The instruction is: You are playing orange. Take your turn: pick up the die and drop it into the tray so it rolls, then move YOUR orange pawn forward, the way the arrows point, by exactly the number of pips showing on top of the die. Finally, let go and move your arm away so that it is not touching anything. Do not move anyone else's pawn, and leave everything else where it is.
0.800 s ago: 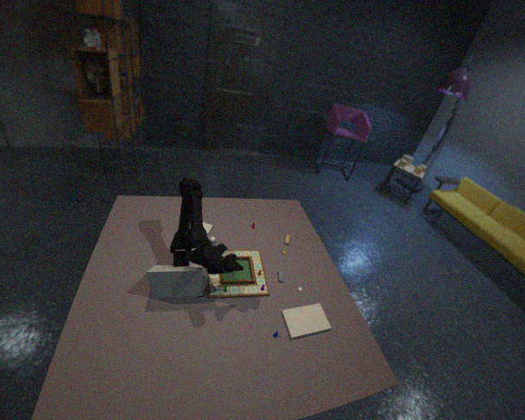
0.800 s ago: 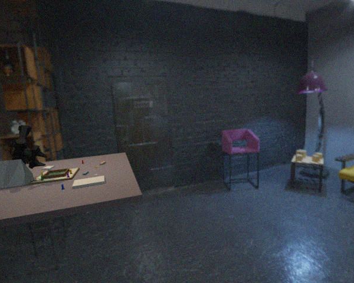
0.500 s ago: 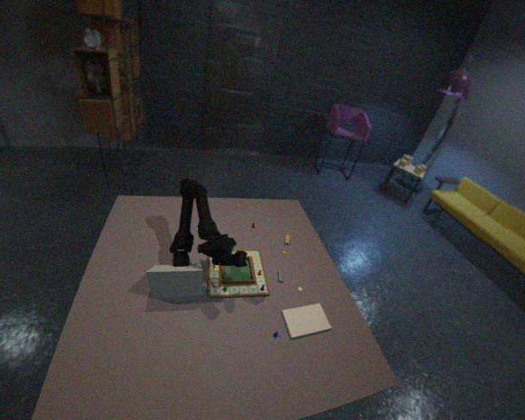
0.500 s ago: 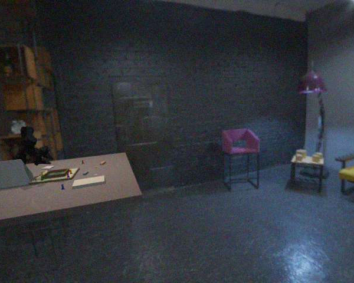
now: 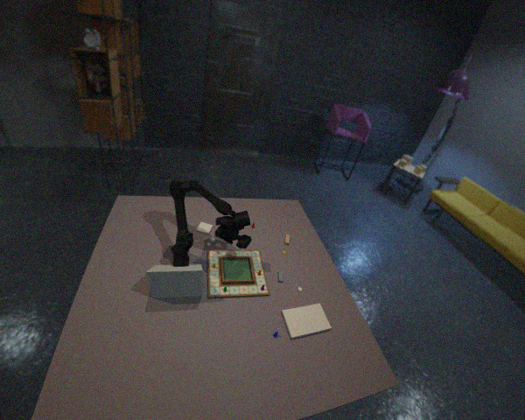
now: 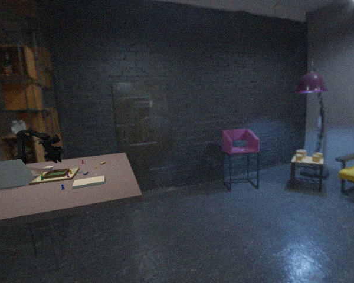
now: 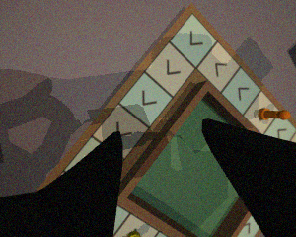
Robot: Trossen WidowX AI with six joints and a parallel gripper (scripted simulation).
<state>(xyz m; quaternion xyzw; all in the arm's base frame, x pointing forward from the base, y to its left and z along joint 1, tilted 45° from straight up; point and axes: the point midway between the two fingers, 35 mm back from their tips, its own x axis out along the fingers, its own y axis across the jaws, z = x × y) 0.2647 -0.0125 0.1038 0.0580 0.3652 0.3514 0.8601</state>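
My gripper tip is now 130 mm to the right of the die, 100 mm past it and 70 mm above it. Also, from my gripper tip: green pawn 200 mm to the right, 100 mm behind, 60 mm below; then green tray 100 mm to the right, 80 mm below, 20 mm behind; then orange pawn 140 mm to the right, 90 mm ahead, 60 mm below.
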